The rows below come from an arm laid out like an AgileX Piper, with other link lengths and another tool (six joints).
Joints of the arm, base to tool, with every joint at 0 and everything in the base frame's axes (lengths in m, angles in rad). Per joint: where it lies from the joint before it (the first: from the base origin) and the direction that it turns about. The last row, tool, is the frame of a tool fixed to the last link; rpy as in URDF.
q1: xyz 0.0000 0.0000 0.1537 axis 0 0 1
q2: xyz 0.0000 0.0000 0.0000 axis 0 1 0
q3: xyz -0.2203 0.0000 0.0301 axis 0 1 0
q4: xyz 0.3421 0.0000 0.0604 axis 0.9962 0 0.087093
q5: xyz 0.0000 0.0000 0.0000 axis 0 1 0
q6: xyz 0.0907 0.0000 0.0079 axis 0.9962 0 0.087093
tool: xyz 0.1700 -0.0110 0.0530 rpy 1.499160 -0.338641 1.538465
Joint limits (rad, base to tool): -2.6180..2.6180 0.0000..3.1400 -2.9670..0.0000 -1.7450..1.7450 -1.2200..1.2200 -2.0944..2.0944
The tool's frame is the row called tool.
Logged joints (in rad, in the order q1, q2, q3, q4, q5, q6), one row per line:
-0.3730, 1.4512, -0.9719, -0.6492, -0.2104, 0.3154
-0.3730, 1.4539, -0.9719, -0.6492, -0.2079, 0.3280
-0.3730, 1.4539, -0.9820, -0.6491, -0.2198, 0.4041
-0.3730, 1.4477, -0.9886, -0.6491, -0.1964, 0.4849
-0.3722, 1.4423, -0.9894, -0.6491, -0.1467, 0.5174
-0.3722, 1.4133, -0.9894, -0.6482, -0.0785, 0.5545
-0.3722, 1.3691, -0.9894, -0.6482, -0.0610, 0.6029
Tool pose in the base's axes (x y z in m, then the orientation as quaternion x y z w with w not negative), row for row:
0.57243, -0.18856, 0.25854, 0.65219, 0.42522, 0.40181, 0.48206
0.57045, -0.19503, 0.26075, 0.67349, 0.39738, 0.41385, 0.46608
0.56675, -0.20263, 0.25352, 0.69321, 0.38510, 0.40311, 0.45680
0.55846, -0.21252, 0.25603, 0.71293, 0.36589, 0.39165, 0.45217
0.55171, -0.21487, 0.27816, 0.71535, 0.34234, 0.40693, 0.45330
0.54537, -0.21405, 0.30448, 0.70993, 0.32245, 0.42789, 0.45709
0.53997, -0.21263, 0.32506, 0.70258, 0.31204, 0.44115, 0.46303
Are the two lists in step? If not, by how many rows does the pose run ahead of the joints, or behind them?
The pose runs 2 rows ahead of the joints: the pose in row i belongs to the joints in row i + 2.
